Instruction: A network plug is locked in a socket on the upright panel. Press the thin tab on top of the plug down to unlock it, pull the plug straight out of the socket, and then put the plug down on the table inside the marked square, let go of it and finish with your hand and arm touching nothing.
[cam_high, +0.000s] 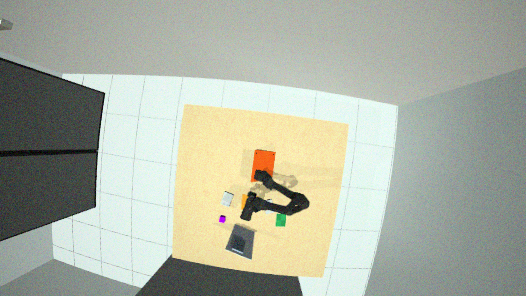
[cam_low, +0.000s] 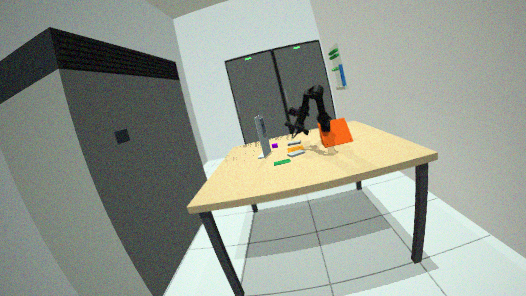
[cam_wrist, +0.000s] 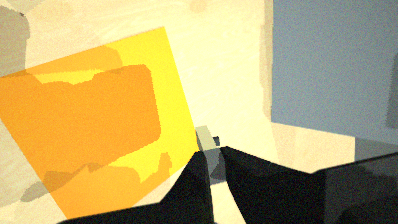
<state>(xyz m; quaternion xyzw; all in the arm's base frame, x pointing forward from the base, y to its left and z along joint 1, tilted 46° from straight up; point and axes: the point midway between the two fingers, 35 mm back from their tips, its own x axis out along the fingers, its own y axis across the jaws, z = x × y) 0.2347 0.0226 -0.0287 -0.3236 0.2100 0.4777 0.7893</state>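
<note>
Right now the yellow-orange marked square is 8 cm below my gripper tip and 1 cm behind it. Round my gripper tip: green patch 27 cm to the left, 8 cm below, 6 cm ahead; grey upright panel 21 cm ahead, 5 cm above, 1 cm to the left; plug right at my gripper tip.
</note>
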